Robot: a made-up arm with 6 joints. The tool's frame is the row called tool. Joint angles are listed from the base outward.
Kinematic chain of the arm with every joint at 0, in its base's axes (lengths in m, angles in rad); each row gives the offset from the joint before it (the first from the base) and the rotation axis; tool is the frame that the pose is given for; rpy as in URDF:
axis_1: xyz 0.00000 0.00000 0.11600 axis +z
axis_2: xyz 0.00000 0.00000 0.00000 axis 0.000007 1 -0.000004
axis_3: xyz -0.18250 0.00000 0.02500 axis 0.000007 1 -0.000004
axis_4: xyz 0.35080 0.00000 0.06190 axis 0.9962 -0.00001 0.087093
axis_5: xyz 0.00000 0.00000 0.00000 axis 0.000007 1 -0.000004
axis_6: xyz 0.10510 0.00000 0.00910 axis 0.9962 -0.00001 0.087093
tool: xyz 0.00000 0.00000 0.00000 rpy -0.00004 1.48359 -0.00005
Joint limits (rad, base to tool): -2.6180..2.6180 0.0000..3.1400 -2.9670..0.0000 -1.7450..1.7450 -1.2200..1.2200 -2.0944..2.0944
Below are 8 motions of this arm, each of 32 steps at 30 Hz.
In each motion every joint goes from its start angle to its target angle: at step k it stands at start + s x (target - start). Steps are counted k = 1, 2, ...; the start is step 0. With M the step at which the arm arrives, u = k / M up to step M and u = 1 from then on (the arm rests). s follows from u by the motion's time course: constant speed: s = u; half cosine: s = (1 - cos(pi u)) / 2; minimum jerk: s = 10 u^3 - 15 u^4 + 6 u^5.
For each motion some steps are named. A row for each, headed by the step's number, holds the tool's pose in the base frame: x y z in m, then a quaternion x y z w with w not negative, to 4 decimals.
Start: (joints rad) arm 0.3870 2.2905 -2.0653 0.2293 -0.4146 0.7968
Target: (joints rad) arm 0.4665 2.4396 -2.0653 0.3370 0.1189 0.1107
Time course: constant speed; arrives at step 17
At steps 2, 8, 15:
2: 0.5568 0.2236 0.2295 0.2030 0.6052 0.4571 0.6194
8: 0.5543 0.2453 0.1784 0.1329 0.7126 0.3681 0.5823
15: 0.5412 0.2683 0.1194 0.0184 0.8113 0.2794 0.5132

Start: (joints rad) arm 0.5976 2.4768 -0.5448 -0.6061 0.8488 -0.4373
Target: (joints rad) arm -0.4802 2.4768 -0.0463 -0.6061 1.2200 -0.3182
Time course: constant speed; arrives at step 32
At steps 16, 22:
16: -0.0796 -0.0564 -0.1234 0.4290 -0.6007 -0.0320 0.6739
22: -0.1179 -0.0372 -0.0924 0.3539 -0.5883 -0.1088 0.7189

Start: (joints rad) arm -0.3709 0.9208 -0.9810 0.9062 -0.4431 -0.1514
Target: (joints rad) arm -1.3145 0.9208 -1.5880 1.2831 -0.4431 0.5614
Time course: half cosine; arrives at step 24
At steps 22, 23, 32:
22: 0.0151 -0.2146 0.6138 0.3352 -0.1897 0.1580 0.9092
23: 0.0118 -0.2124 0.6160 0.3301 -0.1946 0.1597 0.9098
32: 0.0107 -0.2116 0.6167 0.3283 -0.1963 0.1603 0.9099

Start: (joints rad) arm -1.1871 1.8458 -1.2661 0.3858 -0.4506 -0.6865
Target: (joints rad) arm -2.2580 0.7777 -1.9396 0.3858 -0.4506 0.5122
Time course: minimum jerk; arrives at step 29
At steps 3, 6, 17, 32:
3: 0.1684 -0.4769 0.1448 0.3570 0.6321 -0.5157 0.4550
6: 0.1410 -0.4872 0.1900 0.3817 0.5788 -0.5350 0.4828
17: -0.0982 -0.2404 0.6246 0.2560 0.0212 -0.6519 0.7135
32: 0.0121 0.0419 0.7119 -0.0488 -0.0826 -0.6363 0.7654

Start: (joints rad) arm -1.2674 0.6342 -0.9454 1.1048 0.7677 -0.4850
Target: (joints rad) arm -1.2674 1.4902 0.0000 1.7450 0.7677 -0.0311
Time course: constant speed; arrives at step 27
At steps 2, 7, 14, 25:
2: 0.1510 -0.2582 0.3664 0.4193 0.6051 0.0196 0.6765
7: 0.1653 -0.2936 0.2501 0.5524 0.5674 0.1573 0.5901
14: 0.1640 -0.2808 0.0871 0.7202 0.4526 0.3056 0.4279
25: 0.1187 -0.1356 -0.0991 0.8963 0.1648 0.3950 0.1161

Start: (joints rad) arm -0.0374 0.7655 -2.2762 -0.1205 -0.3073 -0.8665
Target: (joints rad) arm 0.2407 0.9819 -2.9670 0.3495 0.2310 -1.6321
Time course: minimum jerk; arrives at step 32
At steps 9, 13, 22, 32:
9: -0.2075 0.0011 0.7143 0.0741 -0.1440 -0.4849 0.8594
13: -0.2309 -0.0129 0.7119 0.0859 -0.1303 -0.4864 0.8597
22: -0.2841 -0.0510 0.6915 0.0801 -0.1195 -0.4943 0.8573
32: -0.3010 -0.0653 0.6788 0.0700 -0.1289 -0.5008 0.8531

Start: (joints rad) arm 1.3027 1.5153 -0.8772 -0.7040 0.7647 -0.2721
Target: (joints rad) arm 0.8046 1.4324 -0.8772 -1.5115 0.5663 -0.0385
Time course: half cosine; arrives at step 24
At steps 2, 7, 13, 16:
2: 0.1471 0.3427 0.0542 -0.8104 0.5038 -0.1785 0.2399
7: 0.1847 0.3337 0.0663 -0.7897 0.5029 -0.2184 0.2754
13: 0.2554 0.3044 0.0931 -0.7481 0.4881 -0.3023 0.3327
16: 0.2866 0.2851 0.1067 -0.7294 0.4749 -0.3441 0.3523

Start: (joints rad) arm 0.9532 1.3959 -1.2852 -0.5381 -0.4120 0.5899
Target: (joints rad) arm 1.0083 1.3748 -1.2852 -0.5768 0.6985 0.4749
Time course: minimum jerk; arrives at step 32
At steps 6, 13, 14, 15, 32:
6: 0.2428 0.3766 0.3526 -0.3202 0.5078 0.4396 0.6681
13: 0.2531 0.3749 0.3277 -0.3334 0.6140 0.3422 0.6284
14: 0.2547 0.3736 0.3227 -0.3355 0.6335 0.3218 0.6186
15: 0.2560 0.3719 0.3175 -0.3375 0.6530 0.3004 0.6078
32: 0.2577 0.3394 0.2730 -0.3453 0.8070 0.0829 0.4719

